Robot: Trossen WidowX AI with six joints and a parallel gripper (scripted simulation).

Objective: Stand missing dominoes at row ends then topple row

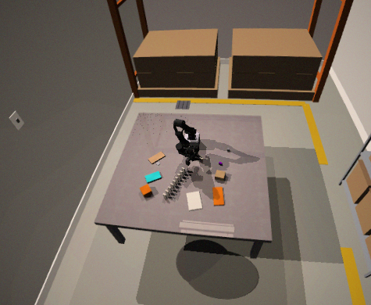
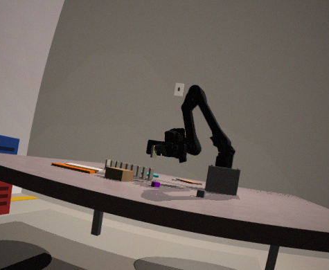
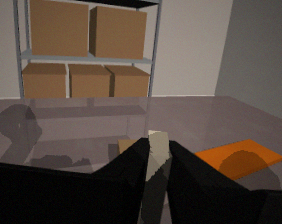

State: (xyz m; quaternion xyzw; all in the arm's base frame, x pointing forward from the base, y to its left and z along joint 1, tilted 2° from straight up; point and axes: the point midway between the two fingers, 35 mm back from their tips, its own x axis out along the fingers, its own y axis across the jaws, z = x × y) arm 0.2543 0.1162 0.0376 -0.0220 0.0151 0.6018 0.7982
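The brown box is 50 mm ahead of my gripper tip, 160 mm to the left of it and 120 mm below it. Also, from my gripper tip: orange slab 230 mm ahead, 170 mm to the left, 130 mm below; small purple piece 90 mm behind, 140 mm to the left, 130 mm below; cream sheet 310 mm ahead, 130 mm below.
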